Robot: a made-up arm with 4 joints.
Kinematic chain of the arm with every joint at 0, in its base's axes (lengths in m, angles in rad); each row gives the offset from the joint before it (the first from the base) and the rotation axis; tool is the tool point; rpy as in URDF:
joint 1: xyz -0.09 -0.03 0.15 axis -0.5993 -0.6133 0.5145
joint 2: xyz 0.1 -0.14 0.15 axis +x
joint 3: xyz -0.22 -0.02 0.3 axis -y
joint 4: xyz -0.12 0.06 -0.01 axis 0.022 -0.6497 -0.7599
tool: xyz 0.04 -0.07 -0.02 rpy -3.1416 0 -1.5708
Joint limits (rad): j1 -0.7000..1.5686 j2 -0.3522..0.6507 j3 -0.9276..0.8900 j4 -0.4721..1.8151
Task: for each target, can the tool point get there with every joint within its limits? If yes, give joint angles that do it. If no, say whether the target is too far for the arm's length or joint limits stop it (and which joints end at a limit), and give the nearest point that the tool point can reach.
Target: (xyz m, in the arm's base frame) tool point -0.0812 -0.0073 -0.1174
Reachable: no: joint limits stop it (at a limit: joint 1, joint 2, joint 3, joint 4) | nearest point -0.4145 -0.1593 0.2697 | short by 0.533 m
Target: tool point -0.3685 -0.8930 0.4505
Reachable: no: too far | nearest point -0.3135 -0.5323 0.5001 | short by 0.368 m
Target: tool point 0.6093 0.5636 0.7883
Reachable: no: too far | nearest point -0.1787 -0.1602 0.6265 | short by 1.082 m
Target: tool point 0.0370 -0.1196 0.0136
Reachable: no: joint limits stop it (at a limit: joint 1, joint 2, joint 3, joint 4) | nearest point -0.1131 -0.2303 0.4852 | short by 0.507 m
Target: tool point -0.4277 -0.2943 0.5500
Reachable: yes | joints 0.8274 0.5483 -0.3023 1.1191
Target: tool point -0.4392 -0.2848 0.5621
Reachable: yes | joints 0.8747 0.5259 -0.4074 1.0993
